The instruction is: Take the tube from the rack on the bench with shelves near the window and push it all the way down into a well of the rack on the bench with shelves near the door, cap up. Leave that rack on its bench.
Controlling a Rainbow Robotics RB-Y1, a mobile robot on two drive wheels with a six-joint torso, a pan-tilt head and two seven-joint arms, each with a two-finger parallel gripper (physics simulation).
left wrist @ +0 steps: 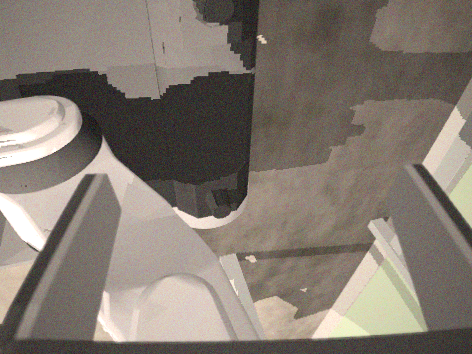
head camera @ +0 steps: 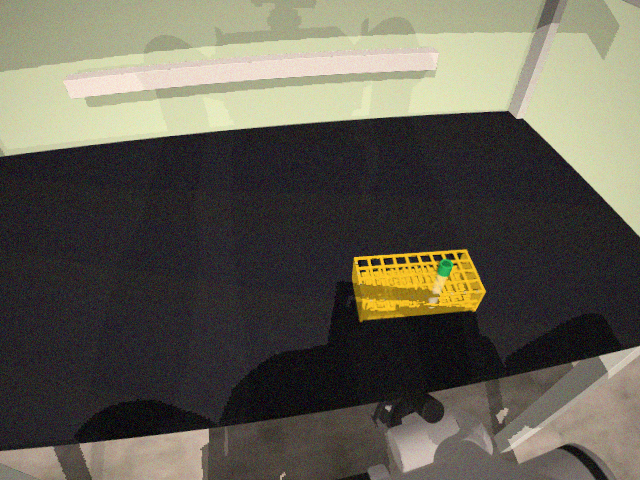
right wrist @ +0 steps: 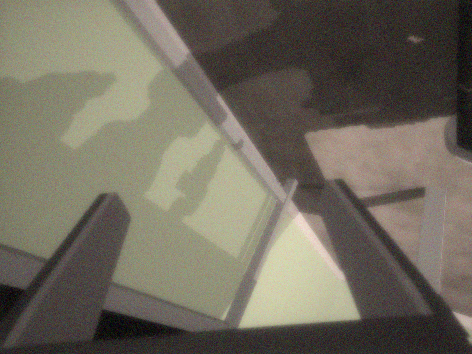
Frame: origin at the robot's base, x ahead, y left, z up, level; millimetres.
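Seen in the pictures: left gripper, between the fingertips: (left wrist: 253,187); right gripper, between the fingertips: (right wrist: 224,198).
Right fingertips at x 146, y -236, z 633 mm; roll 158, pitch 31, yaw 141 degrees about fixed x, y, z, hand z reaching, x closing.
Offsets run from my right fingertips to a thing's top centre. Level surfaces: height alone.
The tube {dx +23, dy -45, dz +400 mm} (head camera: 440,282) stands in a yellow rack {dx +57, dy -28, dz +338 mm} (head camera: 398,312), right of the rack's middle in the head view, with its green cap up. The rack stands on a black bench top {dz +281 mm} (head camera: 206,232), toward its near edge. My right gripper (right wrist: 224,198) is open and empty; in the head view, the right arm shows at the bottom right, on the near side of the bench edge and below the rack. My left gripper (left wrist: 253,187) is open and empty, over the floor. The second rack does not show in these views.
A pale bar (head camera: 258,68) runs along the green panel behind the bench top. A grey post (head camera: 537,64) stands at the back right corner. A pale green panel (right wrist: 200,260) with a grey edge rail shows below the right fingers. The robot's base (left wrist: 185,135) shows in the left wrist view.
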